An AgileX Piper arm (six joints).
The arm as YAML. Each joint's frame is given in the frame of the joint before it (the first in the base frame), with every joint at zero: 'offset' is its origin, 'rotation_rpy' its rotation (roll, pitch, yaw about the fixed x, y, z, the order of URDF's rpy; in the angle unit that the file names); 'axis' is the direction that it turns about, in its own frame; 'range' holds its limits. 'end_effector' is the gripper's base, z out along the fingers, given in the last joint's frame.
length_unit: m
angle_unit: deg
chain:
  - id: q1
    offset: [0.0, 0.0, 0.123]
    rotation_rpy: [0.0, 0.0, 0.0]
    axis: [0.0, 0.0, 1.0]
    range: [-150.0, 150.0]
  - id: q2
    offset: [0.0, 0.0, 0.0]
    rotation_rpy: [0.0, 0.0, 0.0]
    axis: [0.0, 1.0, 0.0]
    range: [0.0, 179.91]
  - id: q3
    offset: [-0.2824, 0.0, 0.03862]
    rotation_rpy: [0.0, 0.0, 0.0]
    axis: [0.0, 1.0, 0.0]
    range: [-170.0, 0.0]
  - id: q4
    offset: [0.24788, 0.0, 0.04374]
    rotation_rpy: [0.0, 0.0, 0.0]
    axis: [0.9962, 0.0, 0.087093]
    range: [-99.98, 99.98]
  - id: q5
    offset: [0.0, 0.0, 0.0]
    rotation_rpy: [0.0, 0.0, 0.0]
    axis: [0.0, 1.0, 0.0]
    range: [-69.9, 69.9]
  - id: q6
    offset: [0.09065, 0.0, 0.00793]
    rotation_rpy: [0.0, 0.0, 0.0]
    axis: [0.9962, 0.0, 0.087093]
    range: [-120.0, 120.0]
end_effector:
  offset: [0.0, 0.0, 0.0]
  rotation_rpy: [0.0, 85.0, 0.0]
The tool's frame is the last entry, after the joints.
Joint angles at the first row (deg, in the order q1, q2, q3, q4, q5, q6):
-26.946, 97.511, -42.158, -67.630, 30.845, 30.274
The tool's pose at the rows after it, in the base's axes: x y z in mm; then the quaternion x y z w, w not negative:
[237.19 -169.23 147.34 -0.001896 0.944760 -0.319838 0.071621]
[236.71 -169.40 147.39 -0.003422 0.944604 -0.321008 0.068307]
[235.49 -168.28 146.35 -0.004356 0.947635 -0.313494 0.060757]
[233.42 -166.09 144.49 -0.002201 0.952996 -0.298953 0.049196]
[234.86 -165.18 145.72 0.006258 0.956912 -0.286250 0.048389]
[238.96 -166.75 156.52 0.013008 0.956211 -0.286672 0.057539]
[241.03 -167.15 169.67 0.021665 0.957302 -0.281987 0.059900]
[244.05 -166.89 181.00 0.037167 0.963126 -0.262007 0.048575]
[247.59 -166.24 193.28 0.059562 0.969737 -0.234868 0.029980]
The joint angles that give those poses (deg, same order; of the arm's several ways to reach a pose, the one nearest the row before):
-26.947, 97.530, -42.158, -67.629, 31.026, 30.272
-26.946, 97.531, -42.158, -67.537, 31.347, 29.898
-26.948, 97.530, -42.158, -65.225, 31.602, 27.605
-26.947, 97.531, -42.158, -61.093, 32.061, 24.019
-26.947, 97.473, -42.910, -57.144, 32.276, 21.274
-26.946, 96.356, -44.653, -54.138, 33.186, 18.509
-26.946, 94.797, -46.596, -49.230, 35.259, 13.961
-26.947, 94.144, -49.574, -41.600, 39.194, 7.778
-26.946, 93.940, -53.366, -34.046, 44.960, 2.565

